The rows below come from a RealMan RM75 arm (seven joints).
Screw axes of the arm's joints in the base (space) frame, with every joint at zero. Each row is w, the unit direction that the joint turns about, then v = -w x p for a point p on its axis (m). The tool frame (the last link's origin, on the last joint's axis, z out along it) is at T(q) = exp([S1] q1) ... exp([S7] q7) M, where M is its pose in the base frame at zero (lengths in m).
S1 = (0, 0, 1, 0.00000, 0.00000, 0.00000)
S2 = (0, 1, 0, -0.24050, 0.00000, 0.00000)
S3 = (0, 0, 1, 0.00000, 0.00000, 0.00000)
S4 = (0, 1, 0, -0.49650, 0.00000, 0.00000)
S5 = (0, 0, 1, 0.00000, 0.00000, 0.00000)
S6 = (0, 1, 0, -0.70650, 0.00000, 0.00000)
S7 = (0, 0, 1, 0.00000, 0.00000, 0.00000)
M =
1 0 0 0.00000
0 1 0 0.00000
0 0 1 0.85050
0 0 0 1
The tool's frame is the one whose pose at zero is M.
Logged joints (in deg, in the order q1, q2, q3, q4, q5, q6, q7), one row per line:
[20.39, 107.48, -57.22, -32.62, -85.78, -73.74, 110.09]
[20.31, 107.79, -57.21, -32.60, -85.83, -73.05, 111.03]
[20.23, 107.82, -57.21, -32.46, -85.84, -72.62, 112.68]
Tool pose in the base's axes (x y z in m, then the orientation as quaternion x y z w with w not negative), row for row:
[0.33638, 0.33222, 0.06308, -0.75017, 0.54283, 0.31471, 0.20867]
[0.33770, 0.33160, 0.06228, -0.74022, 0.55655, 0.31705, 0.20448]
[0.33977, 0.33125, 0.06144, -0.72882, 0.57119, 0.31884, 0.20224]
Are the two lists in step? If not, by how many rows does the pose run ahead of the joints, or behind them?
The pose runs 2 rows ahead of the joints: the pose in row i belongs to the joints in row i + 2.
